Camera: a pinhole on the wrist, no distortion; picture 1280 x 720 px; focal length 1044.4 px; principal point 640.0 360.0 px. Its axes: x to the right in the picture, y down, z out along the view. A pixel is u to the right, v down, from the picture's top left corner.
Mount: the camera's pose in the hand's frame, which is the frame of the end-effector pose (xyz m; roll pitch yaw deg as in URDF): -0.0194 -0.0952 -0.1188 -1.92 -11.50 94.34
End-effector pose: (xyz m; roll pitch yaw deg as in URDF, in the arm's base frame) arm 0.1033 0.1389 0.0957 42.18 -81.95 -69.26
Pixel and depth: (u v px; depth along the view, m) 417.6 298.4 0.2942
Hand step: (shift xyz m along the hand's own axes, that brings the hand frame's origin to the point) -0.0028 -0.2144 0.1574
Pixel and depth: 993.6 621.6 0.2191
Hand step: -0.0836 -0.0706 0.1088
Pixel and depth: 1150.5 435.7 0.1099
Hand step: -0.0333 -0.0654 -0.0007
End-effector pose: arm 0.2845 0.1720 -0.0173 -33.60 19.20 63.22
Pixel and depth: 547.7 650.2 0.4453
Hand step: -0.1480 -0.2318 0.3054
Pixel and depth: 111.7 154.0 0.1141
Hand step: 0.0052 -0.1730 -0.0178
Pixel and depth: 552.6 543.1 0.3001
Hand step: -0.0755 -0.1838 0.1684
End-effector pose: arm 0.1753 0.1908 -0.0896 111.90 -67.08 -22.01
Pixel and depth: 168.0 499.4 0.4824
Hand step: -0.0763 -0.4097 0.3081
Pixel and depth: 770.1 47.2 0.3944
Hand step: 0.0875 -0.1184 0.2811
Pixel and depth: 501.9 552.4 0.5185
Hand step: -0.1191 -0.2731 0.3722
